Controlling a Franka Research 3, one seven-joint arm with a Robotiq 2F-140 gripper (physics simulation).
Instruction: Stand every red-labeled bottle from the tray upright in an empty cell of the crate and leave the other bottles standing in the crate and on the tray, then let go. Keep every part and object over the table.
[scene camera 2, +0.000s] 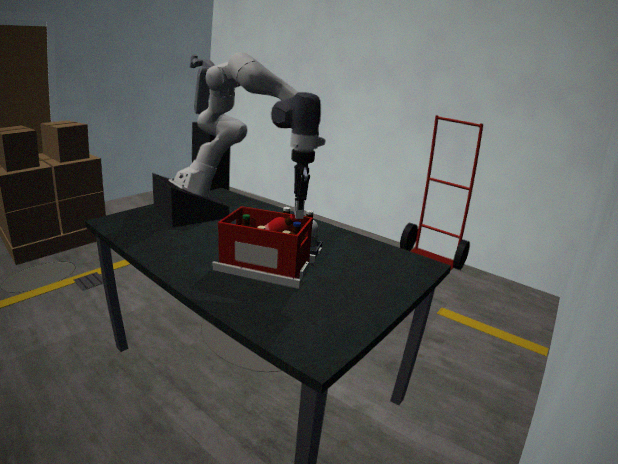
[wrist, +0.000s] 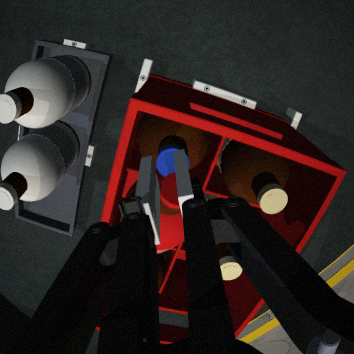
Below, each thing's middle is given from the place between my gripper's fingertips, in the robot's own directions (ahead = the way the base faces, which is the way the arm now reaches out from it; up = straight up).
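You'd find the red-labeled bottle (wrist: 171, 225) 6 cm below my hand, 7 cm behind it and 4 cm to the right of it. The blue-capped bottle (wrist: 157, 136) is 10 cm below my hand and 1 cm to the right of it.
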